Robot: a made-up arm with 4 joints. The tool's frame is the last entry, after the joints.
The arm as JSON. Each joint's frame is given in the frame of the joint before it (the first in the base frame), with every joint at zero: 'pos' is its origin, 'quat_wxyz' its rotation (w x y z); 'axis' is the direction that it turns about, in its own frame. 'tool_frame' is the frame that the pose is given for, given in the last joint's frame.
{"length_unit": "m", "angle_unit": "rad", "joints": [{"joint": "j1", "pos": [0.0, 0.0, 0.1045], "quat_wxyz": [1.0, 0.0, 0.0, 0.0], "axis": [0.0, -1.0, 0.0]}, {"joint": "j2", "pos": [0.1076, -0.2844, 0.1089], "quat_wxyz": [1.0, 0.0, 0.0, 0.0], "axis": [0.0, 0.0, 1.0]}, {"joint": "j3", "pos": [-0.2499, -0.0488, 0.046], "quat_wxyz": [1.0, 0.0, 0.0, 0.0], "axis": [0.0, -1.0, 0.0]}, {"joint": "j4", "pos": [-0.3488, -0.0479, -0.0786], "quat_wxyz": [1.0, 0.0, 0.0, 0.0], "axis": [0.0, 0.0, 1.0]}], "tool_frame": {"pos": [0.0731, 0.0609, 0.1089], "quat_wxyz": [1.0, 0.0, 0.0, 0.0]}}
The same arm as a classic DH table. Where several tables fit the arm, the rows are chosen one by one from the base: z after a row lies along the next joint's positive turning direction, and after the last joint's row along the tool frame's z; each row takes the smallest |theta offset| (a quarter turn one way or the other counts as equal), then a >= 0, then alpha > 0; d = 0 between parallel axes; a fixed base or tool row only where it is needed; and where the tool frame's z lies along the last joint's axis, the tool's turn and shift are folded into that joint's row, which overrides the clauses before.
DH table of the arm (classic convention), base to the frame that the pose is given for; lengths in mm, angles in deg. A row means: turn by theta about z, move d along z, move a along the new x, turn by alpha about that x. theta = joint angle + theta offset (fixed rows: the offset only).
base (fixed): theta_offset 0; d 104.5; a 0; alpha 90
j1: theta_offset 0; d 284.4; a 107.6; alpha -90
j2: theta_offset 0; d 154.9; a -249.9; alpha 90
j3: theta_offset 0; d 96.7; a -348.8; alpha -90
j4: theta_offset 39.8; d 0; a 95.1; alpha 0
tool (fixed): theta_offset -39.8; d 30.3; a 0; alpha 0

